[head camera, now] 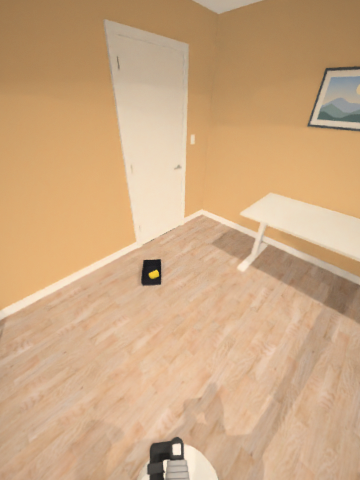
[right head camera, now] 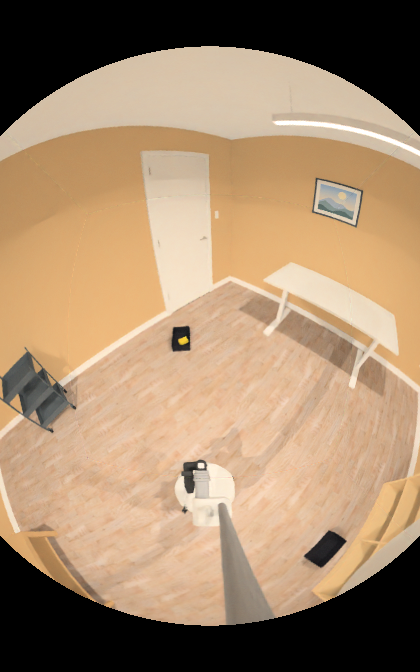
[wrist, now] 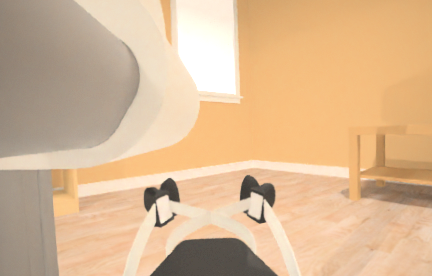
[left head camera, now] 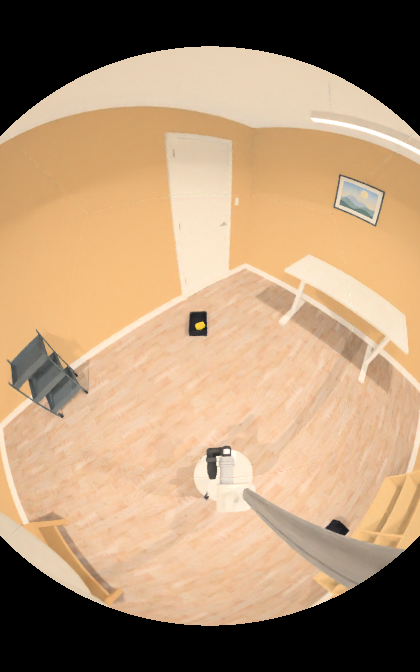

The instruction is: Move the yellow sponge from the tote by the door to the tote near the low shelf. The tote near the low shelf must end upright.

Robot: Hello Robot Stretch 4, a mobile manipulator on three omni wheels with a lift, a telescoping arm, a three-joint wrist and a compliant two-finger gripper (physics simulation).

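Places are measured from the robot's base along level axes (x left, y back, z up), in centimetres.
Pixels of known places: gripper, fingertip midpoint: [wrist: 209, 191].
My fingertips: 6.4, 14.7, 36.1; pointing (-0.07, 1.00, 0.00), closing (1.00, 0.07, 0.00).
Observation:
Ahead of a thing's pixels: the offset from my fingertips to its top centre, as dx, dy, dz. Level surfaces: height alone.
The yellow sponge {+16.0, -168.7, -34.0} [head camera: 154, 274] [left head camera: 200, 325] [right head camera: 183, 340] lies in the black tote by the door {+18.3, -170.5, -28.8} [head camera: 145, 279] [left head camera: 192, 331] [right head camera: 175, 345], on the floor. A second black tote {-96.4, +66.6, -28.8} [left head camera: 338, 527] [right head camera: 325, 549] stands on the floor beside the low wooden shelf [left head camera: 395, 505] [right head camera: 370, 542]; the mast partly hides it in the left head view. My gripper [wrist: 209, 191] is open in the wrist view, with its two pads apart and floor showing between them. It is far from both totes, near my base. The sponge does not show in the wrist view.
A white table {dz +33.2} [head camera: 300, 220] [left head camera: 350, 295] [right head camera: 335, 302] stands along the wall right of the door [head camera: 152, 135] [left head camera: 202, 210] [right head camera: 181, 225]. A dark grey cart [left head camera: 37, 368] [right head camera: 25, 384] stands at the left wall. A wooden bench [left head camera: 70, 555] [right head camera: 62, 562] [wrist: 355, 165] stands at the lower left in the head views.

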